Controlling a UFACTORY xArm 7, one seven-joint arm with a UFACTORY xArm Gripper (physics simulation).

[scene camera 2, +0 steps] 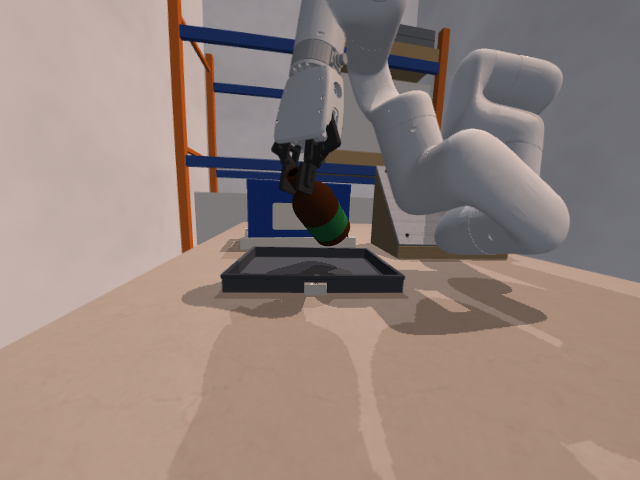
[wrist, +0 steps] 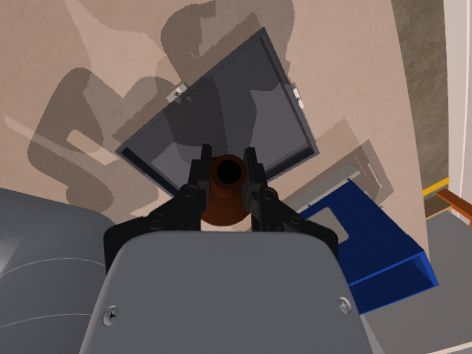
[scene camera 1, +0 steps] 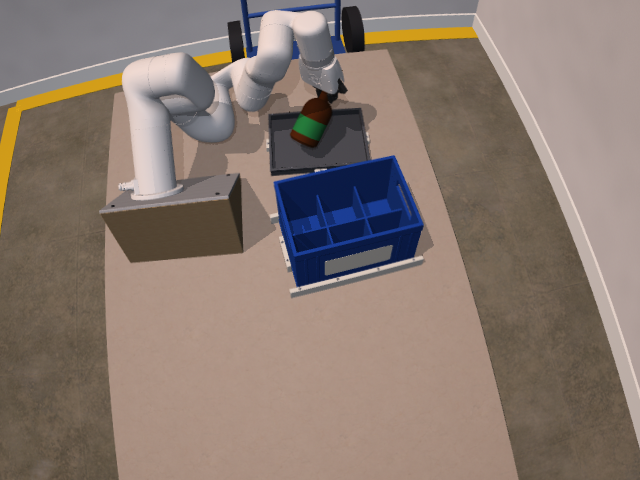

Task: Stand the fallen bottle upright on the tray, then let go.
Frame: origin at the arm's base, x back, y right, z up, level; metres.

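Seen in the pictures: gripper, fingertip midpoint: [scene camera 2: 295, 192] [wrist: 227, 159] [scene camera 1: 328, 96]; arm's base, link origin: [scene camera 1: 157, 193].
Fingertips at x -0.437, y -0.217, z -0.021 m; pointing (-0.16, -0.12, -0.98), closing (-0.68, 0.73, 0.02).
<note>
Pixels of each thing's middle, then the offset from my fingertips to it.
- brown bottle with a green band, body centre: [wrist: 222, 192] [scene camera 2: 316, 206] [scene camera 1: 315, 114] dx +0.039, dy +0.037, dz -0.021 m
- dark tray, body centre: [wrist: 222, 148] [scene camera 2: 312, 264] [scene camera 1: 317, 140] dx +0.036, dy +0.037, dz -0.124 m
- blue crate with compartments, body centre: [scene camera 1: 346, 223] [wrist: 324, 258] [scene camera 2: 296, 213] dx +0.030, dy +0.340, dz -0.050 m
A brown bottle with a green band [scene camera 1: 311, 122] [scene camera 2: 321, 214] [wrist: 226, 212] is tilted, its neck up and its base down. In the scene camera 2 view its base hangs above the dark tray [scene camera 1: 341, 149] [scene camera 2: 258, 284] [wrist: 280, 120], leaning toward the right, and a shadow lies on the tray floor. My gripper [scene camera 1: 328, 96] [scene camera 2: 296, 187] [wrist: 227, 159] is shut on the bottle's neck, one black finger on each side; the open mouth shows between them in the wrist view. In the scene camera 1 view the fingers are near the tray's far edge and partly hidden.
A blue crate with compartments [scene camera 1: 356, 250] [scene camera 2: 260, 211] [wrist: 370, 230] stands close beside the tray, with pale strips along its base. The arm's pedestal [scene camera 1: 180, 232] [scene camera 2: 384, 227] stands to one side. A blue hand truck [scene camera 1: 292, 9] and an orange and blue shelf rack [scene camera 2: 177, 103] stand beyond.
</note>
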